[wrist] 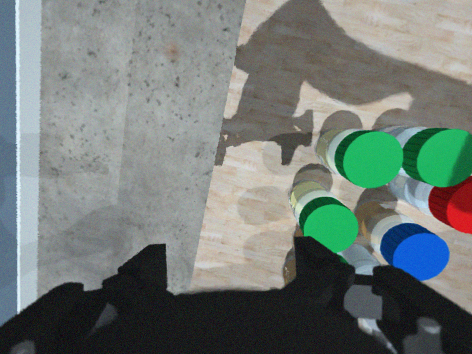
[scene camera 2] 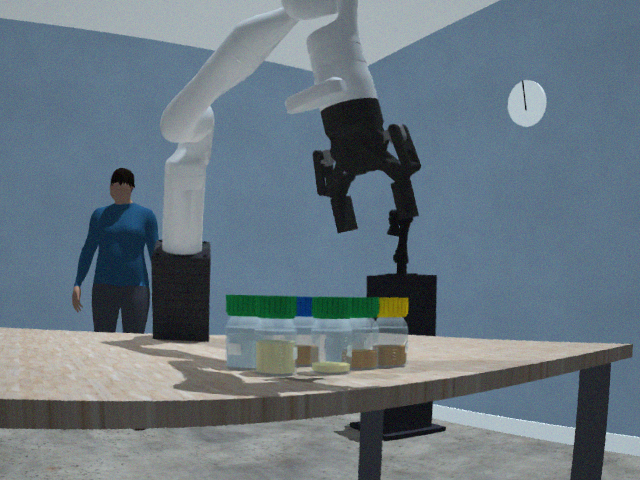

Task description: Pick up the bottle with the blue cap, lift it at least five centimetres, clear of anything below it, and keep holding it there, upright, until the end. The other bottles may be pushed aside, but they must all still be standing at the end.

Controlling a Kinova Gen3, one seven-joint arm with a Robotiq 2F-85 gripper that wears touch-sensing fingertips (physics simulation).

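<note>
The bottle with the blue cap (scene camera 2: 303,306) (wrist: 421,256) stands upright among the other bottles, with brown contents low in it. In the scene view it is partly hidden behind green-capped bottles. In the wrist view its cap is at the lower right, to the right of the right-hand finger. My gripper (scene camera 2: 379,223) (wrist: 231,261) is open and empty, tilted, well above the caps. In the scene view it is above the right part of the group; in the wrist view the space between its fingers lies left of the bottles, over the table edge.
Green-capped bottles (scene camera 2: 276,305) (wrist: 331,227), a yellow-capped bottle (scene camera 2: 393,306) and a red-capped bottle (wrist: 462,205) stand close around it on the wooden table (scene camera 2: 62,366) (wrist: 260,215). A black pedestal (scene camera 2: 379,289) and a person (scene camera 2: 124,242) are beyond the table.
</note>
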